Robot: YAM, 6 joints.
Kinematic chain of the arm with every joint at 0, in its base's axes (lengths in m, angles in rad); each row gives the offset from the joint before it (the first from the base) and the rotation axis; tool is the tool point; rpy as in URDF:
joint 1: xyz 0 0 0.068 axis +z
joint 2: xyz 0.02 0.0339 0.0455 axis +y
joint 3: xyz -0.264 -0.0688 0 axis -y
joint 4: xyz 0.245 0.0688 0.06 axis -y
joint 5: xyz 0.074 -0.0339 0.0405 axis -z
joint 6: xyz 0.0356 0 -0.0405 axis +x
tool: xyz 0 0 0 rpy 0 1.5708 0
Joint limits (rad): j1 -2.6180..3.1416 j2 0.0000..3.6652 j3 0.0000..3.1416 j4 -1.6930..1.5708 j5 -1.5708..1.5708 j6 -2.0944..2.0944
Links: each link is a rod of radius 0.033 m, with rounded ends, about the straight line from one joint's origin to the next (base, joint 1, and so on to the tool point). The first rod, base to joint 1, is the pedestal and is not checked.
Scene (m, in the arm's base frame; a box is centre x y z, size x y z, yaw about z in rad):
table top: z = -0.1
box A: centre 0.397 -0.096 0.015 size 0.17 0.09 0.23 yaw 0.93
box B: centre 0.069 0.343 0 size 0.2 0.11 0.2 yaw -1.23
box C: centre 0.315 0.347 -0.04 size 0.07 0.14 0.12 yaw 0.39
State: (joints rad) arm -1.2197 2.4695 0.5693 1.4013 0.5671 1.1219
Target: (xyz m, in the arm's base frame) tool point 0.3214 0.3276 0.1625
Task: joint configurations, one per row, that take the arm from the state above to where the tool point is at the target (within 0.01 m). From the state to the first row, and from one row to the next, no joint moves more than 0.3 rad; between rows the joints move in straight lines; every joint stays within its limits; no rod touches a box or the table.
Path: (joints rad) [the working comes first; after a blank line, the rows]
Joints at the target: 0.8242 2.2618 1.1837 1.3923 0.3859 1.1219
Straight joint move there: touches box A.

1: -0.9902 2.4149 0.5111 1.3288 0.5633 1.0127
2: -0.7608 2.3603 0.4528 1.2564 0.5595 0.9035
3: -0.5313 2.3057 0.3946 1.1839 0.5558 0.7944
4: -0.3019 2.2511 0.3363 1.1115 0.5520 0.6852
5: -0.0204 2.2538 0.5481 1.1817 0.5105 0.7944
6: 0.2611 2.2565 0.7600 1.2519 0.4690 0.9035
7: 0.5426 2.2592 0.9718 1.3221 0.4275 1.0127
8: 0.8242 2.2618 1.1837 1.3923 0.3859 1.1219

